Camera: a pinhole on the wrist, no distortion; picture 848 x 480 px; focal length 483.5 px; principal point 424.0 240.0 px. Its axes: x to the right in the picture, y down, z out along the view. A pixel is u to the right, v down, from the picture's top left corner.
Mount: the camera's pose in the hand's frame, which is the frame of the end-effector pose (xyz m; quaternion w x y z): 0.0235 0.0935 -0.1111 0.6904 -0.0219 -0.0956 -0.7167
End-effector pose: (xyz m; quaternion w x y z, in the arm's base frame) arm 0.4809 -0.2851 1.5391 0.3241 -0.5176 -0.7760 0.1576
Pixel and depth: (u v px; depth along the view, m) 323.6 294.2 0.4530
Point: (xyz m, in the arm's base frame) 0.4400 -0.1181 1.1598
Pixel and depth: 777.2 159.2 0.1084
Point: 0.5030 -0.2786 1.5116
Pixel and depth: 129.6 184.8 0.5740
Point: 0.6195 -0.1033 0.9129
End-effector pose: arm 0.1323 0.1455 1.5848 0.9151 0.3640 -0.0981 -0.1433
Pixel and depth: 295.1 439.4 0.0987
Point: 0.2140 0.2297 1.6723
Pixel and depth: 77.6 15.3 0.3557
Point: 0.0047 0.3704 1.9840
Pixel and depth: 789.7 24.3 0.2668
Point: -0.0501 0.0404 1.6574
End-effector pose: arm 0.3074 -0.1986 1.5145 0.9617 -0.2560 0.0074 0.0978
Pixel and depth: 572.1 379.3 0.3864
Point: 0.3775 -0.0018 1.7498
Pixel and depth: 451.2 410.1 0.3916
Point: 0.3891 0.0807 1.6944
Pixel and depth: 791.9 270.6 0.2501
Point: 0.3168 -0.1599 1.6851
